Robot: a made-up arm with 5 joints.
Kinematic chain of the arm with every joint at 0, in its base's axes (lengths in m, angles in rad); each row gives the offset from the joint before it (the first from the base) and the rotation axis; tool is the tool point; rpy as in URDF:
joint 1: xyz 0.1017 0 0.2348 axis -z
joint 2: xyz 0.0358 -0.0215 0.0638 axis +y
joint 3: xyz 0.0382 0 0.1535 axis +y
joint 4: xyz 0.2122 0 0.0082 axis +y
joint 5: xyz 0.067 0.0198 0 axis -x
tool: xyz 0 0 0 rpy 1.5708 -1.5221 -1.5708
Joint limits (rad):
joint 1: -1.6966..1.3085
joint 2: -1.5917..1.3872
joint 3: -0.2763..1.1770
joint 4: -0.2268..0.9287
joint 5: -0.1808..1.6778
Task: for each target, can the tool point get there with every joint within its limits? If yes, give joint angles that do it. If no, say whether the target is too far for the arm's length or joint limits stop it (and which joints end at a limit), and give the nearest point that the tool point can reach.
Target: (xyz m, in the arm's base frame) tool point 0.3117 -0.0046 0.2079
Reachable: yes | joints 0.0139 0.0294 1.0011 0.3096 1.2106
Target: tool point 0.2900 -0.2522 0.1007
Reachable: yes | joints 0.9241 1.0064 0.1091 0.0214 1.1924
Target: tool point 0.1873 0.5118 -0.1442
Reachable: no: too far | nearest point 0.1574 0.3331 0.0507 | short by 0.266 m
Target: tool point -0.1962 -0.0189 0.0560
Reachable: no: joint limits stop it (at a limit: joint 2, joint 3) | nearest point 0.0588 -0.0027 0.1444 | short by 0.270 m
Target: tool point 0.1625 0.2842 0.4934
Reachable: yes | joints -1.3660 -0.3474 0.1371 0.4343 0.5052
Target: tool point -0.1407 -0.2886 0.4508
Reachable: no: joint limits stop it (at a limit: joint 2, joint 3, joint 4) | nearest point -0.0411 -0.1700 0.5921 | short by 0.210 m
